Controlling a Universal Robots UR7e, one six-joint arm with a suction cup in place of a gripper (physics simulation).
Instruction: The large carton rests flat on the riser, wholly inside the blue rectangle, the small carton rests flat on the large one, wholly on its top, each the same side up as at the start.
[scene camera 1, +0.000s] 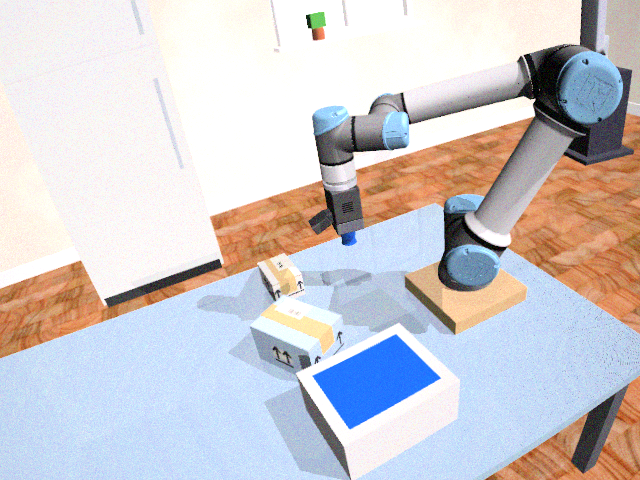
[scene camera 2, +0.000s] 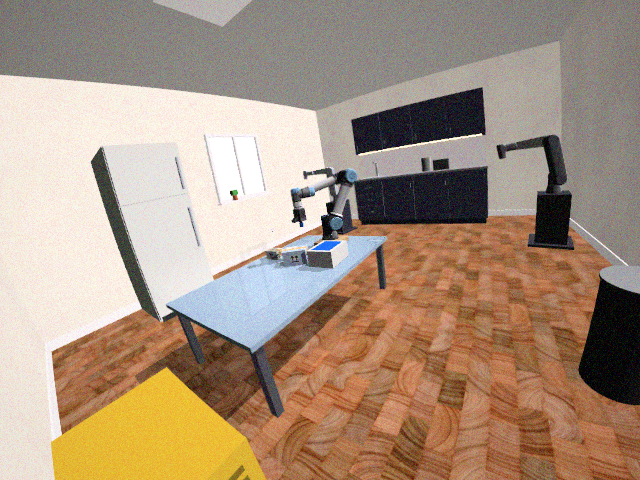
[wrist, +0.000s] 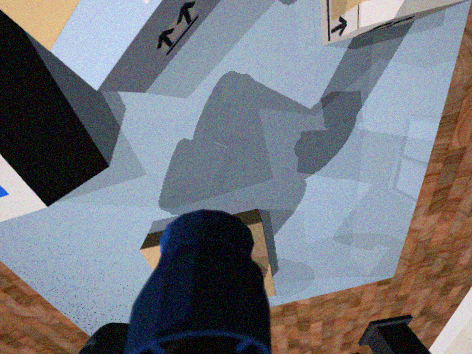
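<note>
The large carton (scene camera 1: 280, 343) (scene camera 2: 294, 257) (wrist: 102, 45), pale blue with a tan tape band and a white label on top, stands on the table beside the riser. The small carton (scene camera 1: 280, 274) (scene camera 2: 273, 254) (wrist: 382, 12), white with tan tape, stands on the table behind the large one. The white riser (scene camera 1: 408, 426) (scene camera 2: 320, 259) (wrist: 22, 200) bears a blue rectangle (scene camera 1: 376, 381) (scene camera 2: 328, 245) (wrist: 2, 192) on its top, with no carton on it. My gripper (scene camera 1: 349, 240) (scene camera 2: 301, 224) (wrist: 207, 222), a blue suction cup, is open and empty, above the table, to the small carton's right in scene camera 1.
The arm's tan base block (scene camera 1: 460, 315) (wrist: 262, 237) is on the light blue table (scene camera 1: 129, 392) (scene camera 2: 227, 304), to the right of the cartons in scene camera 1. A fridge (scene camera 1: 103, 155) (scene camera 2: 155, 232) stands behind the table. A yellow box (scene camera 2: 155, 423) stands on the floor near scene camera 2.
</note>
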